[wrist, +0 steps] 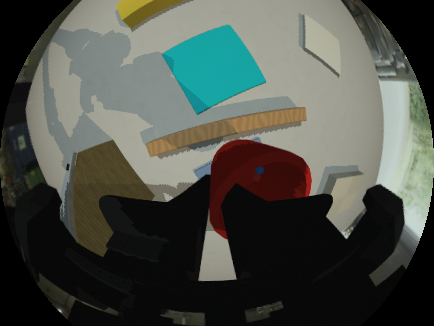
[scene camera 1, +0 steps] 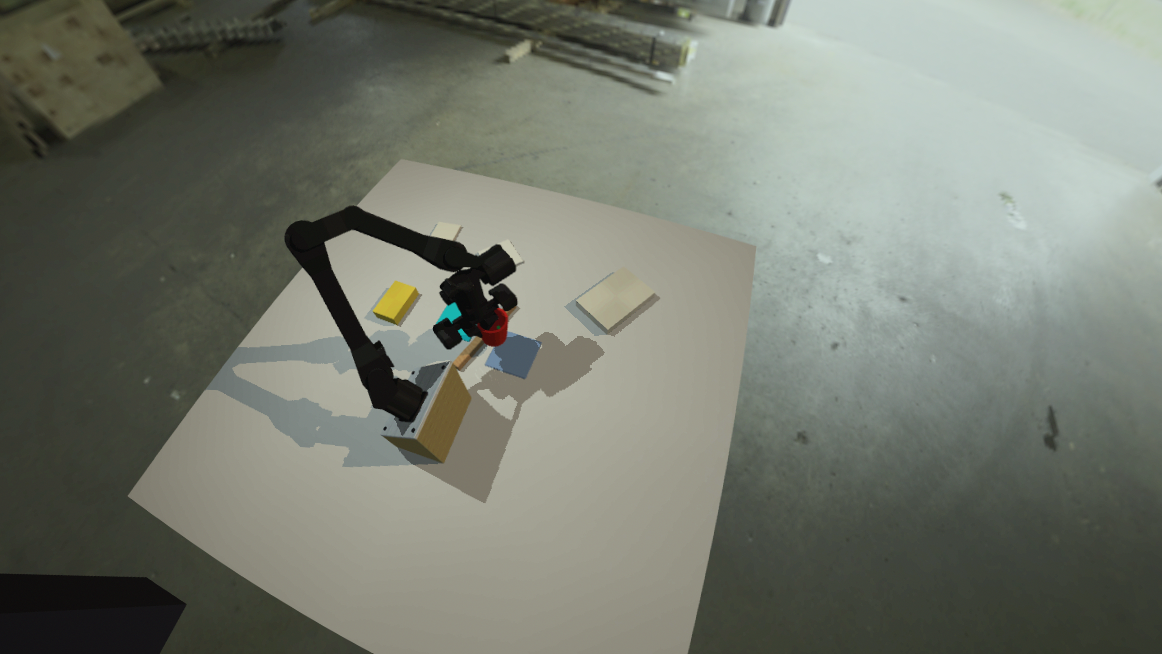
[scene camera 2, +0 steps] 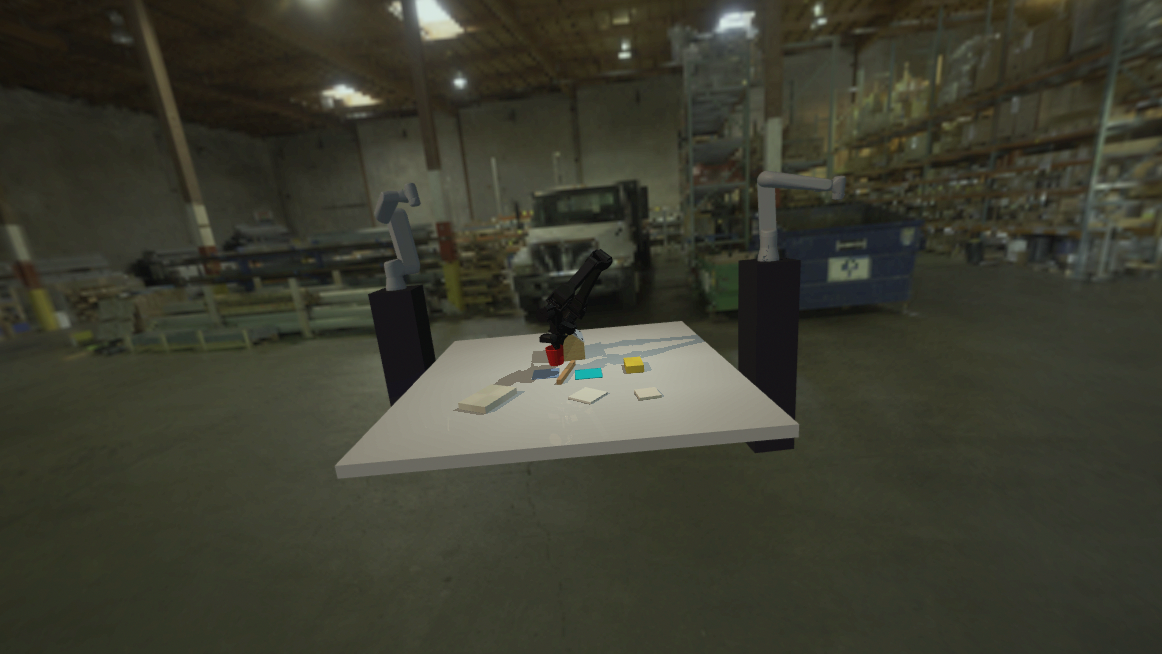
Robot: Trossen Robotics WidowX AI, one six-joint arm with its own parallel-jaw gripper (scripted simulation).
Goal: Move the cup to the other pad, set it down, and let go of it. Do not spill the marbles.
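Scene camera 1 shows the gripper (scene camera 1: 482,335) and a beige slab (scene camera 1: 611,302). In the wrist view there's a red cup (wrist: 286,176), and you get the slab (wrist: 343,187) there too, along with the gripper (wrist: 214,179).
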